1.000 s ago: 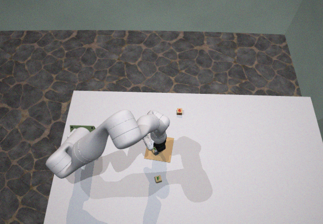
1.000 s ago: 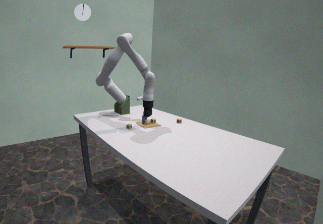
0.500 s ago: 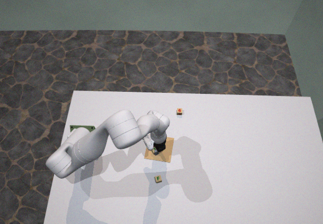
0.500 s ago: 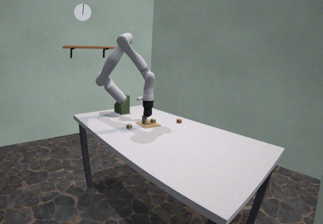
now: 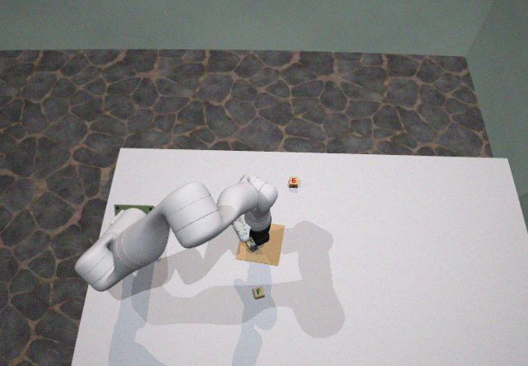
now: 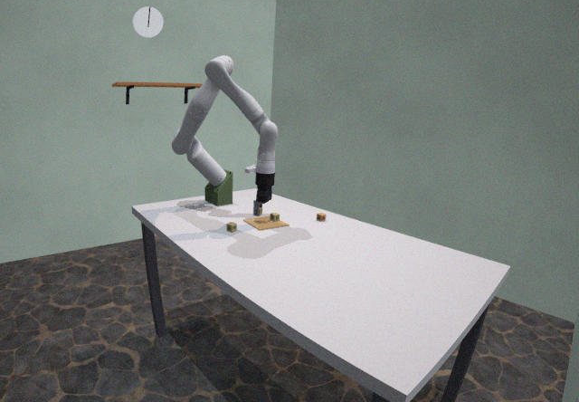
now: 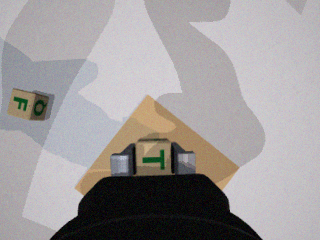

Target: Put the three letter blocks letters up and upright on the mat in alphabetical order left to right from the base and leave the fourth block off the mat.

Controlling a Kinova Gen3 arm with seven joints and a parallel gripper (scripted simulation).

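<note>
The tan mat lies 5 cm below my hand, 2 cm to the left of it and 2 cm ahead of it. The rest, counted from my hand: 6 block (26 cm to the left, 10 cm ahead, 4 cm below); B block (7 cm to the left, 3 cm below, 2 cm ahead); F block (14 cm to the right, 5 cm ahead, 4 cm below).
</note>
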